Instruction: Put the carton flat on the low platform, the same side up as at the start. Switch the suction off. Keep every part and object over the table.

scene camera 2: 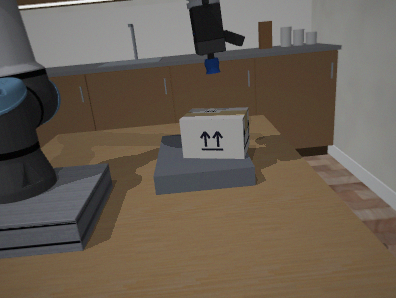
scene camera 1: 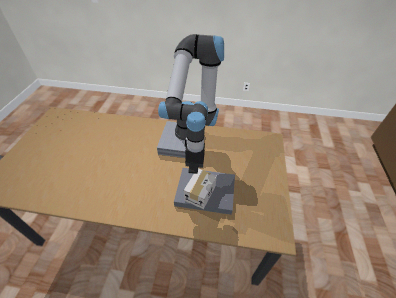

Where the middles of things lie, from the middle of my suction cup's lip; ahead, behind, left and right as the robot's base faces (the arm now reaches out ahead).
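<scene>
There's a low grey platform (scene camera 2: pixel 173 174) that's 40 mm behind my suction cup, 250 mm below it and 60 mm to the left of it. The white carton (scene camera 1: pixel 200 187) is 170 mm below the suction cup and 30 mm to the left of it.
</scene>
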